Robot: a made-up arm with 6 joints.
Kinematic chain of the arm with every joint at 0, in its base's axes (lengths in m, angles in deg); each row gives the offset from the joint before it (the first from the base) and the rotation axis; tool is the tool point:
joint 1: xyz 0 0 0.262 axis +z
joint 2: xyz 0 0 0 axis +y
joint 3: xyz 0 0 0.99 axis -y
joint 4: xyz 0 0 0 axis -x
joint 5: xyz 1.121 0 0 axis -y
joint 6: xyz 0 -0.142 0 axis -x
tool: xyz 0 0 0
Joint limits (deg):
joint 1: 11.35..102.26
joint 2: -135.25..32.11
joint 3: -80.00..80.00
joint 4: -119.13..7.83
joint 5: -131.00..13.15
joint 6: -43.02..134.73
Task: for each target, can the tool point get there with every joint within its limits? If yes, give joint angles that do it. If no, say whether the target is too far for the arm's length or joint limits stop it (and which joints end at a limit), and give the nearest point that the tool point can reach.
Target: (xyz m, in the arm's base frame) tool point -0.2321 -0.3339 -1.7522
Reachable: no: joint limits stop it (at a limit: joint 2, joint 3, joint 4) | nearest point -0.9175 -1.3199 -1.1039 | short by 1.365 m
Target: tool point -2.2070 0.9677 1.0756
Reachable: no: too far | nearest point -1.9139 -0.3137 1.0611 | short by 1.315 m
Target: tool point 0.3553 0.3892 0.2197
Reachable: yes | joints 53.75 3.67 -55.61 -66.62 -80.75 84.87
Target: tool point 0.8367 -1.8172 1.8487
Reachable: no: too far | nearest point 0.4845 -1.5664 1.5889 | short by 0.504 m
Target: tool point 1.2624 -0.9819 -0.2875
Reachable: no: joint limits stop it (at a limit: joint 1, joint 2) | nearest point 0.5154 -1.7032 -0.1294 | short by 1.050 m
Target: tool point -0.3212 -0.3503 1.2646
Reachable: yes | joints 43.32 -90.12 -20.30 -75.94 -108.47 66.51
